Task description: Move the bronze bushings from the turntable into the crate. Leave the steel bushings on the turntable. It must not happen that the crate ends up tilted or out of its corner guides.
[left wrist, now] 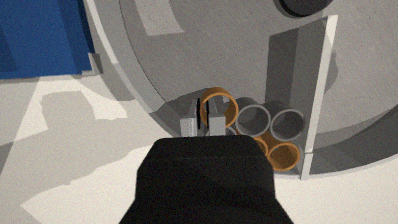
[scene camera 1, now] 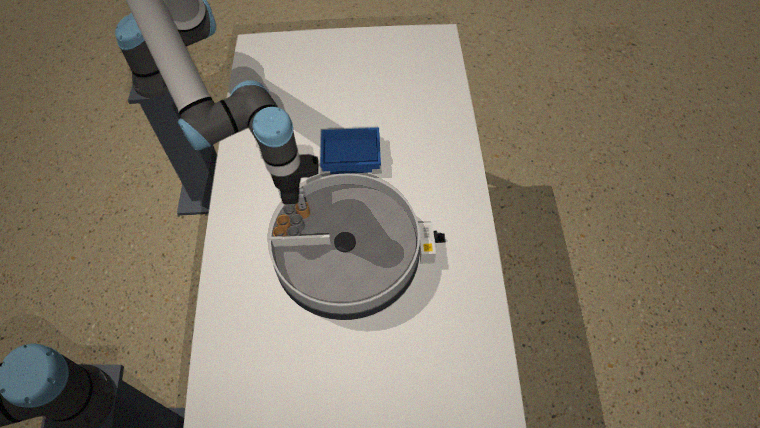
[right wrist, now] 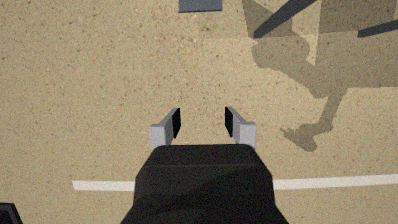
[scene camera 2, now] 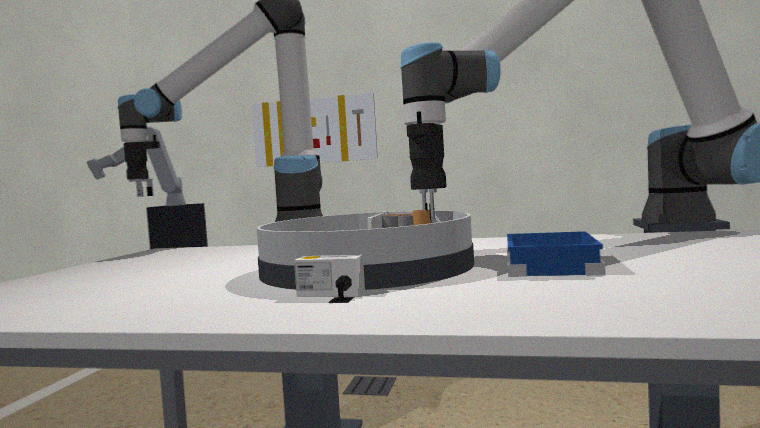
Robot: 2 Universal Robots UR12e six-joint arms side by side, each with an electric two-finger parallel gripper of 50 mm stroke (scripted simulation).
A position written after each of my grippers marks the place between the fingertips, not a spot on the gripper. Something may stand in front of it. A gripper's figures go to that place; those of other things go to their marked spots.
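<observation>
A bronze bushing (left wrist: 287, 156) sits 23 cm from the lens. I see a steel bushing (left wrist: 293, 124) at 21 cm from the lens, and a steel bushing (left wrist: 259, 124) at 19 cm from the lens. My left gripper (left wrist: 203, 107) is 17 cm from the lens.
</observation>
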